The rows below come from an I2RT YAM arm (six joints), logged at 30 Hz.
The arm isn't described. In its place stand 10 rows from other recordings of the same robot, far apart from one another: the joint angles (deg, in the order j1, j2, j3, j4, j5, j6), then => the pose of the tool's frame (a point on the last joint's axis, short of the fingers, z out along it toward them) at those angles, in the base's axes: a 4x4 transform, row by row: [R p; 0 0 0 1], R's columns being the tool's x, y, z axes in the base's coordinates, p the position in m.
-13.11 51.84 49.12 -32.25 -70.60 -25.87 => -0.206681, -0.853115, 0.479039, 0.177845; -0.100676, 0.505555, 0.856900, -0.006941; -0.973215, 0.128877, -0.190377, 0.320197; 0, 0, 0, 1
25.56 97.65 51.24 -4.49 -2.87 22.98 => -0.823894, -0.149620, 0.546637, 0.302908; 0.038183, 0.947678, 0.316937, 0.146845; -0.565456, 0.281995, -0.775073, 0.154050; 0, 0, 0, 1
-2.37 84.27 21.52 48.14 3.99 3.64 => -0.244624, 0.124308, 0.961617, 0.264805; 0.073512, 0.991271, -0.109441, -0.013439; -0.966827, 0.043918, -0.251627, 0.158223; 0, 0, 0, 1
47.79 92.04 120.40 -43.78 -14.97 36.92 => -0.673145, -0.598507, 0.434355, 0.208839; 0.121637, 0.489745, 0.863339, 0.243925; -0.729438, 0.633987, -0.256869, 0.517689; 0, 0, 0, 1
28.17 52.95 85.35 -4.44 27.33 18.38 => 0.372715, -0.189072, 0.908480, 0.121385; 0.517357, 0.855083, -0.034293, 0.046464; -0.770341, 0.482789, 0.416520, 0.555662; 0, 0, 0, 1
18.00 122.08 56.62 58.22 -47.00 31.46 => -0.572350, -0.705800, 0.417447, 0.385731; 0.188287, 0.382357, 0.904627, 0.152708; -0.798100, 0.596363, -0.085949, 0.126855; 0, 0, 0, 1
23.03 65.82 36.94 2.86 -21.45 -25.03 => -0.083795, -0.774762, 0.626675, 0.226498; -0.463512, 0.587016, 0.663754, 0.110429; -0.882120, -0.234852, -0.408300, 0.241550; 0, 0, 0, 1
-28.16 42.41 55.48 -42.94 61.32 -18.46 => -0.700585, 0.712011, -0.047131, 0.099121; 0.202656, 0.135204, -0.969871, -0.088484; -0.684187, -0.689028, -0.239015, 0.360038; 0, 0, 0, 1
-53.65 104.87 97.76 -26.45 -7.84 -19.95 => -0.557247, 0.574875, 0.599162, 0.258390; 0.186939, 0.789912, -0.584031, -0.342920; -0.809030, -0.213442, -0.547643, 0.337470; 0, 0, 0, 1
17.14 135.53 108.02 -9.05 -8.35 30.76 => -0.695268, -0.055228, 0.716626, 0.515580; 0.315116, 0.872690, 0.372980, 0.164418; -0.645991, 0.485141, -0.589350, 0.173433; 0, 0, 0, 1
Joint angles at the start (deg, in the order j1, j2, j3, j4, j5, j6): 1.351, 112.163, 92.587, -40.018, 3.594, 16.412
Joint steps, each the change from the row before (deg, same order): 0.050, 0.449, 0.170, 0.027, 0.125, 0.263; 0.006, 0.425, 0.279, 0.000, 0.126, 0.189; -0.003, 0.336, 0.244, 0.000, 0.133, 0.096; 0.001, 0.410, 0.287, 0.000, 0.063, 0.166; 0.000, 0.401, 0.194, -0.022, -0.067, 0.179; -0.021, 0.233, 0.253, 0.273, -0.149, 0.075; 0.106, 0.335, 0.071, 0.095, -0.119, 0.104; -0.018, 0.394, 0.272, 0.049, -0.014, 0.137; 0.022, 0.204, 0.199, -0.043, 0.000, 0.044; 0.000, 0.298, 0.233, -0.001, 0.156, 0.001; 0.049, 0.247, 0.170, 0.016, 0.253, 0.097
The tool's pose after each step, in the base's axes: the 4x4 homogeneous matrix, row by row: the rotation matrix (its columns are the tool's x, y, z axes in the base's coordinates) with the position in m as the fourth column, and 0 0 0 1 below. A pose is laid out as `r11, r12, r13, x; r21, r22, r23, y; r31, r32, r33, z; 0, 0, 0, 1`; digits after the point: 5 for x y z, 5 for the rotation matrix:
-0.82572, 0.25587, 0.50270, 0.42726; 0.26623, 0.96247, -0.05259, 0.00814; -0.49730, 0.09041, -0.86286, 0.23573; 0, 0, 0, 1
-0.82585, 0.25978, 0.50049, 0.42876; 0.26925, 0.96151, -0.05478, 0.00814; -0.49546, 0.08951, -0.86401, 0.23419; 0, 0, 0, 1
-0.82585, 0.26246, 0.49908, 0.42998; 0.27085, 0.96092, -0.05716, 0.00807; -0.49458, 0.08797, -0.86467, 0.23310; 0, 0, 0, 1
-0.82599, 0.26555, 0.49721, 0.43145; 0.27357, 0.96008, -0.05830, 0.00807; -0.49285, 0.08787, -0.86567, 0.23169; 0, 0, 0, 1
-0.82729, 0.26794, 0.49376, 0.43265; 0.27654, 0.95930, -0.05721, 0.00814; -0.48899, 0.08921, -0.86771, 0.22981; 0, 0, 0, 1
-0.82471, 0.26767, 0.49819, 0.43413; 0.27820, 0.95896, -0.05469, 0.00811; -0.49239, 0.09349, -0.86534, 0.22973; 0, 0, 0, 1
-0.82650, 0.26669, 0.49575, 0.43510; 0.27841, 0.95907, -0.05176, 0.00902; -0.48927, 0.09524, -0.86692, 0.22777; 0, 0, 0, 1
-0.82643, 0.26897, 0.49464, 0.43656; 0.28095, 0.95833, -0.05170, 0.00893; -0.48793, 0.09624, -0.86756, 0.22640; 0, 0, 0, 1
-0.82674, 0.26932, 0.49393, 0.43733; 0.28136, 0.95822, -0.05153, 0.00911; -0.48717, 0.09637, -0.86797, 0.22593; 0, 0, 0, 1
-0.82689, 0.27072, 0.49291, 0.43842; 0.28132, 0.95808, -0.05428, 0.00904; -0.48694, 0.09378, -0.86838, 0.22500; 0, 0, 0, 1
-0.82653, 0.27347, 0.49200, 0.43929; 0.28215, 0.95760, -0.05829, 0.00929; -0.48708, 0.09064, -0.86864, 0.22412; 0, 0, 0, 1

